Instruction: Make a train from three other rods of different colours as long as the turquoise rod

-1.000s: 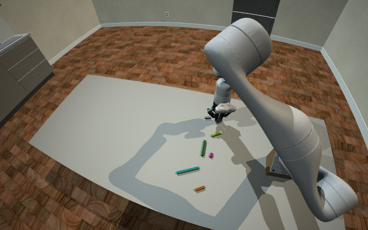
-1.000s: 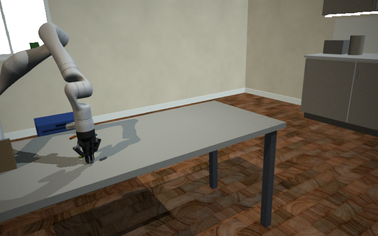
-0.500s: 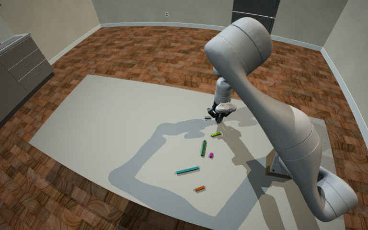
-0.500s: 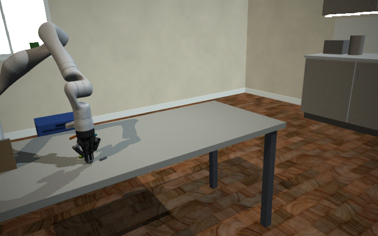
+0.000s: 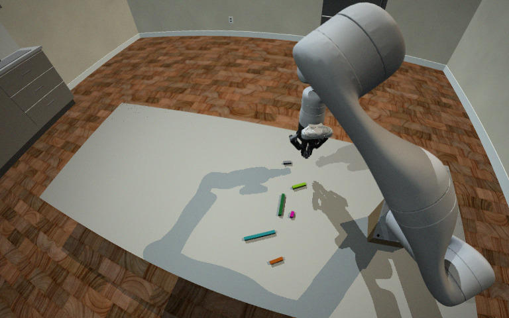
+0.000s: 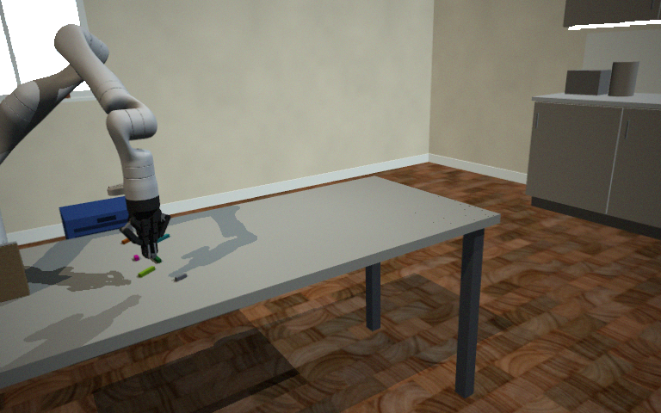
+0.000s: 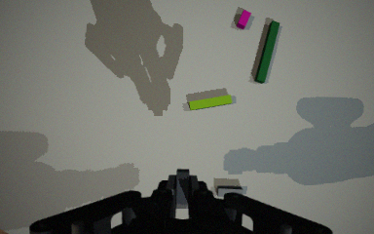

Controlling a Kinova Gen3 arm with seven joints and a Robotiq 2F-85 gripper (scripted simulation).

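The magenta rod lies 200 mm to the left of my hand, 90 mm below it and 20 mm behind it. Also, from my hand: turquoise rod (310 mm to the left, 90 mm below, 50 mm ahead); lime rod (90 mm below, 80 mm to the left, 10 mm behind); green rod (180 mm to the left, 90 mm below, 20 mm ahead).
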